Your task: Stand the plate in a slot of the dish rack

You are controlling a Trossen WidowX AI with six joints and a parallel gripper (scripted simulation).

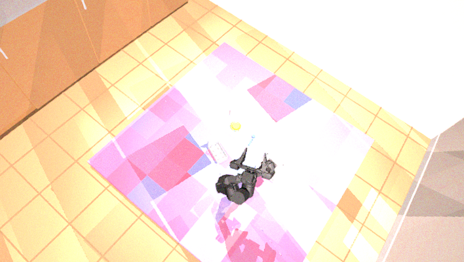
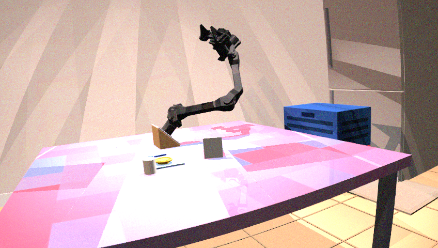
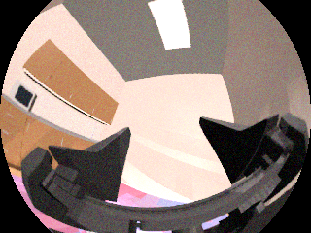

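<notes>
My gripper tip is 30 cm short of the plate, 30 cm to the left of it and 55 cm above it. Round my gripper tip: white cylinder 39 cm ahead, 36 cm to the right, 54 cm below; then dish rack 26 cm ahead, 9 cm to the right, 54 cm below.
</notes>
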